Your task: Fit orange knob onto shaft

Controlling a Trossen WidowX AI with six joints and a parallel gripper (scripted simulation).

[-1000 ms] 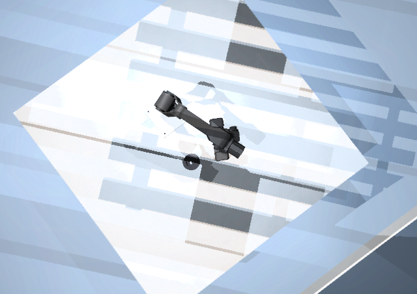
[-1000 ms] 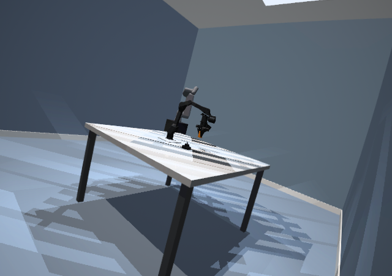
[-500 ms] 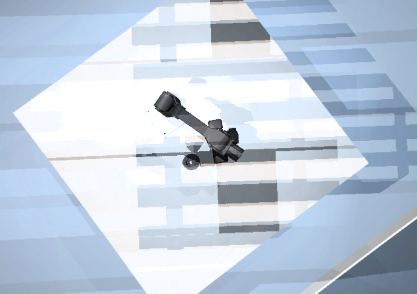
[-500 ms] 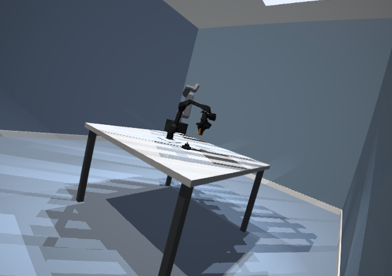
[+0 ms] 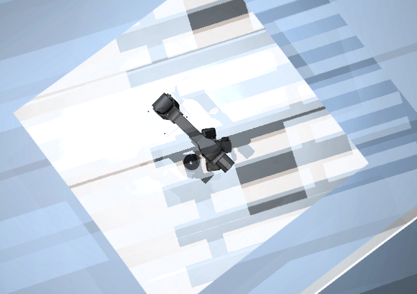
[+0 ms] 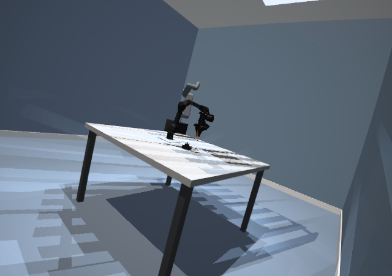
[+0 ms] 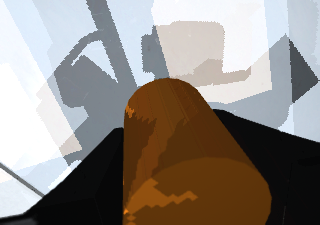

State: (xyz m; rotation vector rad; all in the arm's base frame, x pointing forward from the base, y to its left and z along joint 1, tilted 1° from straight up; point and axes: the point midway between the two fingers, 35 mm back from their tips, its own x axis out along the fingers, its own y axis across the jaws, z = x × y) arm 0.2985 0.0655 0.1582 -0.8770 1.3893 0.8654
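Now: the dark round pedestal 120 mm to the right of my gripper tip and 100 mm below it. From my gripper tip the other things lie so: orange knob 40 mm above.
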